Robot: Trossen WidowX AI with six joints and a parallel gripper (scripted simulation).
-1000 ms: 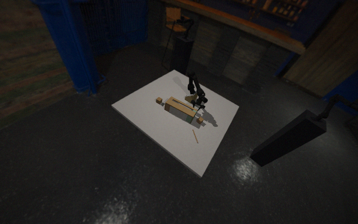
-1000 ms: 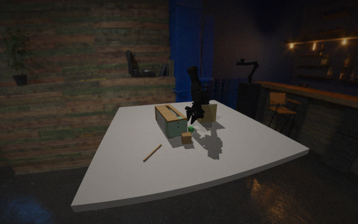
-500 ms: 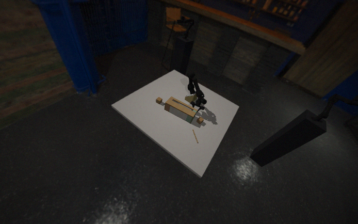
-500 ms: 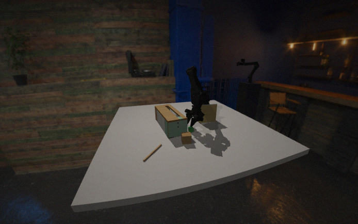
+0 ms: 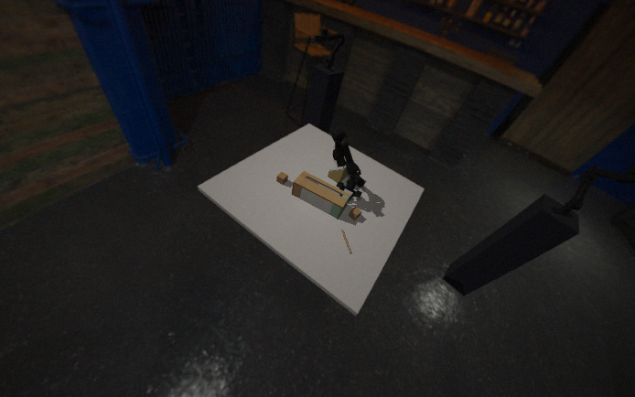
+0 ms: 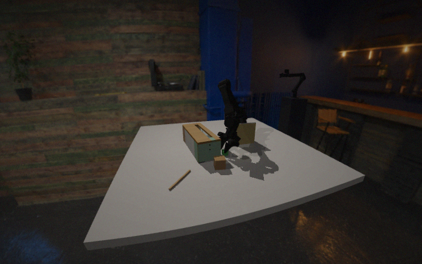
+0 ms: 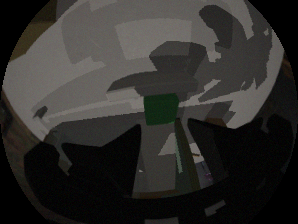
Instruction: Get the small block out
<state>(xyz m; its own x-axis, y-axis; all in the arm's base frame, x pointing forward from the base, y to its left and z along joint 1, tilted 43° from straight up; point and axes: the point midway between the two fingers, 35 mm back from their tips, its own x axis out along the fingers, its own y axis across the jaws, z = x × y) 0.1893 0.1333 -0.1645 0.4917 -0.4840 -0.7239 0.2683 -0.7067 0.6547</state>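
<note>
The small green block is 20 mm behind my gripper tip, 10 mm to the right of it and 10 mm below it. Round my gripper tip: thin wooden stick 250 mm ahead, 230 mm to the left, 30 mm below; box 140 mm to the right, 100 mm ahead, 30 mm above.
</note>
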